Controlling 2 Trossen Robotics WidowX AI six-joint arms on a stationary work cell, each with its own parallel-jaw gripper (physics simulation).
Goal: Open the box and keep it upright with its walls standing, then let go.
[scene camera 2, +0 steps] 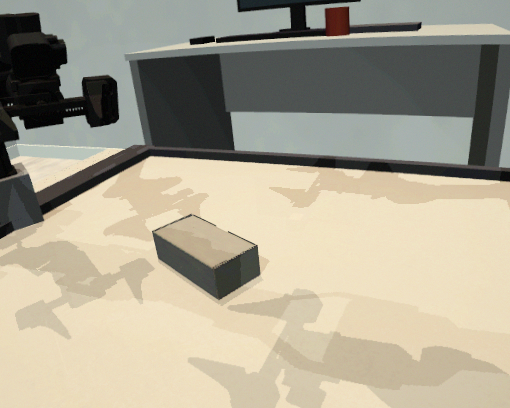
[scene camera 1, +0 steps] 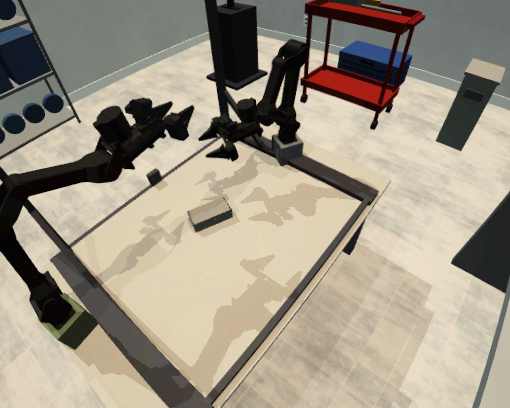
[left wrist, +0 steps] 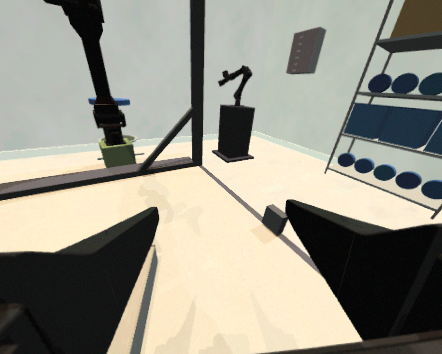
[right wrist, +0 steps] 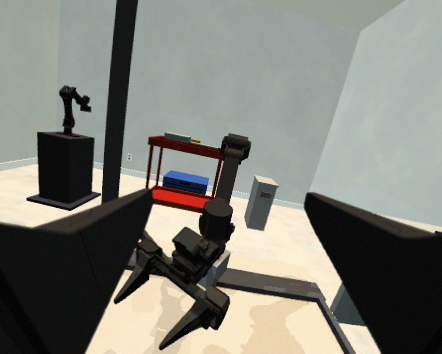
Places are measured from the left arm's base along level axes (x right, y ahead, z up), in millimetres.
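Where they show: left gripper, fingertip midpoint: (scene camera 2: pixel 60 128) (scene camera 1: pixel 202 147) (left wrist: pixel 223 209) (right wrist: pixel 135 324); right gripper, fingertip midpoint: (scene camera 1: pixel 182 104) (right wrist: pixel 230 197); left arm's base, link origin: (scene camera 1: pixel 287 138); right arm's base, link origin: (scene camera 1: pixel 60 315) (left wrist: pixel 115 142).
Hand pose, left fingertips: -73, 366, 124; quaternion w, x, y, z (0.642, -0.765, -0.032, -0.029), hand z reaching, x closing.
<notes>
Each offset is from my left fingertips to the centre of the thing, as dx, dy, dz. "spot": to the spot under its first point.
The box @[-129, +39, -197] (scene camera 1: pixel 210 214) (scene camera 2: pixel 205 245) stands upright on the table, with dark grey walls and a flat tan top that looks shut. A notch shows along one top edge. In the left wrist view part of the box (left wrist: pixel 145 301) shows beside the left-hand finger, which hides the rest. It does not show in the right wrist view. My left gripper (scene camera 1: pixel 204 146) (scene camera 2: pixel 55 117) (left wrist: pixel 223 209) (right wrist: pixel 135 323) is open and empty, above the table and behind the box in scene camera 1. My right gripper (scene camera 1: pixel 181 105) is open and empty, raised, up and left of the box in scene camera 1.
A dark frame rail @[spot: -127, -466, -201] (scene camera 1: pixel 330 175) (scene camera 2: pixel 425 171) (left wrist: pixel 75 181) (right wrist: pixel 270 284) edges the table. An upright post (scene camera 1: pixel 215 50) (left wrist: pixel 197 85) (right wrist: pixel 119 100) stands at the back. A small dark block @[+151, +200, -189] (scene camera 1: pixel 154 176) (left wrist: pixel 275 219) sits on the thin side rail. A red cart (scene camera 1: pixel 350 92) stands beyond.
</notes>
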